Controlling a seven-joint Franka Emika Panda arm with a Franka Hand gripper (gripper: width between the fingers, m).
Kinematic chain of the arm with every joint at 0, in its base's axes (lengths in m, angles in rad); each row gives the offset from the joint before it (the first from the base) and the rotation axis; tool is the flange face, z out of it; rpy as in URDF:
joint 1: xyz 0 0 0.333 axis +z
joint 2: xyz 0 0 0 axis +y
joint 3: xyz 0 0 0.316 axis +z
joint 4: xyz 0.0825 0 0 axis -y
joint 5: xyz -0.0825 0 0.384 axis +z
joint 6: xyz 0 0 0 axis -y
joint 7: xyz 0.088 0 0 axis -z
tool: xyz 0 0 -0.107 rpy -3.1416 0 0
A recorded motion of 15 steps. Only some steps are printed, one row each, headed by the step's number.
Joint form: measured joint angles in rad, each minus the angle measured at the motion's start. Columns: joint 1, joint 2, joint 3, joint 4, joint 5, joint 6, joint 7.
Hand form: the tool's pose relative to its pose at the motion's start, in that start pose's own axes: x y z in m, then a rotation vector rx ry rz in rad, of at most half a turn. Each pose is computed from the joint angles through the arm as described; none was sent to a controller.
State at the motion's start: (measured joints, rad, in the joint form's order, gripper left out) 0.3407 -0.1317 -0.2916 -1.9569 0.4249 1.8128 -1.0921
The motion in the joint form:
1: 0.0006 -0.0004 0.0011 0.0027 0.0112 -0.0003 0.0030
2: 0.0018 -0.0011 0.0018 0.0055 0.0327 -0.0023 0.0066
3: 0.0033 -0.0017 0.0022 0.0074 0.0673 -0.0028 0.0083
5: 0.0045 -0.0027 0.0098 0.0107 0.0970 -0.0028 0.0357
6: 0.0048 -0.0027 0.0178 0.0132 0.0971 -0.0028 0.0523
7: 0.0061 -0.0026 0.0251 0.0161 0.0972 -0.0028 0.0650
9: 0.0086 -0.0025 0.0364 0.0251 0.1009 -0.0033 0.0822
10: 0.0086 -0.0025 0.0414 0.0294 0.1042 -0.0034 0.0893
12: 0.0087 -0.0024 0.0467 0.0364 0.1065 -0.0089 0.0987
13: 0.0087 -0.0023 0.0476 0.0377 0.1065 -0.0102 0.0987
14: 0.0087 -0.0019 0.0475 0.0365 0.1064 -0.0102 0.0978
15: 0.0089 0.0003 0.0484 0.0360 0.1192 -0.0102 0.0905
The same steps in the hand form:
1: 0.0021 -0.0011 -0.0010 0.0035 0.0107 0.0029
2: 0.0050 -0.0028 -0.0020 0.0132 0.0296 0.0084
3: 0.0087 -0.0049 -0.0028 0.0283 0.0600 0.0155
5: 0.0150 -0.0091 -0.0030 0.0428 0.0844 0.0401
6: 0.0188 -0.0118 -0.0022 0.0442 0.0826 0.0482
7: 0.0227 -0.0145 -0.0015 0.0453 0.0810 0.0521
9: 0.0302 -0.0193 -0.0023 0.0462 0.0837 0.0539
10: 0.0333 -0.0212 -0.0031 0.0467 0.0869 0.0553
12: 0.0368 -0.0238 -0.0044 0.0498 0.0877 0.0571
13: 0.0374 -0.0243 -0.0046 0.0503 0.0873 0.0557
14: 0.0371 -0.0241 -0.0039 0.0512 0.0863 0.0556
15: 0.0382 -0.0244 -0.0025 0.0593 0.0949 0.0515

